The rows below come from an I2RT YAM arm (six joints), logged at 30 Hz.
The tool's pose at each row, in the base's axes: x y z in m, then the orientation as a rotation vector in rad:
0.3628 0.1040 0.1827 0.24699 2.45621 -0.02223
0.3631 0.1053 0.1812 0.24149 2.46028 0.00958
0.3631 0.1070 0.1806 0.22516 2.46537 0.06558
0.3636 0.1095 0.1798 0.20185 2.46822 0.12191
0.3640 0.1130 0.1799 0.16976 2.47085 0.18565
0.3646 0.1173 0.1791 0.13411 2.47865 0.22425
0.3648 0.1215 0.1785 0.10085 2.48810 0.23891
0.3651 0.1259 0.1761 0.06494 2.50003 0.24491
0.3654 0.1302 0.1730 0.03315 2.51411 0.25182
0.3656 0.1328 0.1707 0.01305 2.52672 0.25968
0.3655 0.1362 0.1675 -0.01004 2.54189 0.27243
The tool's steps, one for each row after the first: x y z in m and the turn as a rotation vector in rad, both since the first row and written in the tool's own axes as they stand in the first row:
0.0009 0.0013 0.0013 -0.02399 0.00583 0.00376
0.0016 0.0029 0.0016 -0.06794 0.01431 0.00577
0.0021 0.0054 0.0023 -0.11397 0.02114 0.00302
0.0024 0.0089 0.0022 -0.16739 0.02929 -0.00413
0.0031 0.0132 0.0029 -0.20313 0.04033 -0.02055
0.0041 0.0174 0.0032 -0.22097 0.05039 -0.04133
0.0061 0.0216 0.0049 -0.23296 0.06197 -0.06626
0.0085 0.0258 0.0071 -0.24416 0.07629 -0.08804
0.0103 0.0282 0.0089 -0.25314 0.08970 -0.10107
0.0129 0.0314 0.0110 -0.26585 0.10652 -0.11507

